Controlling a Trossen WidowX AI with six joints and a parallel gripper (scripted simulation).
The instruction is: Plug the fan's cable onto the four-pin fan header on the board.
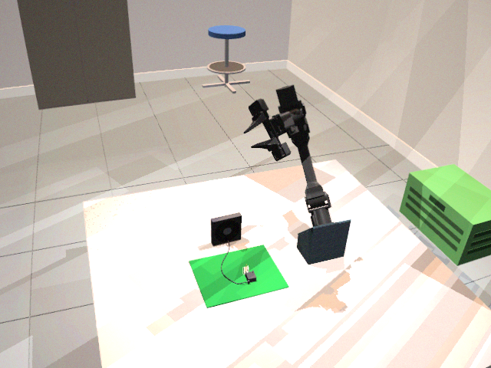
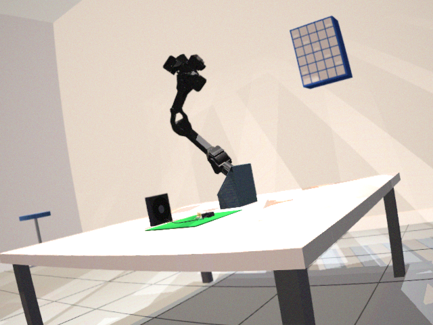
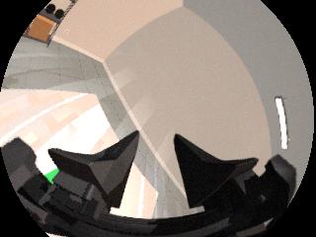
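Right now the dark plug is 3 cm behind my gripper tip, 1 cm to the right of it and 56 cm below it. From my gripper tip the other things lie so: green board: 1 cm ahead, 5 cm to the right, 59 cm below; then pale four-pin header: 3 cm behind, 5 cm to the right, 57 cm below; then black fan: 24 cm to the right, 51 cm below.
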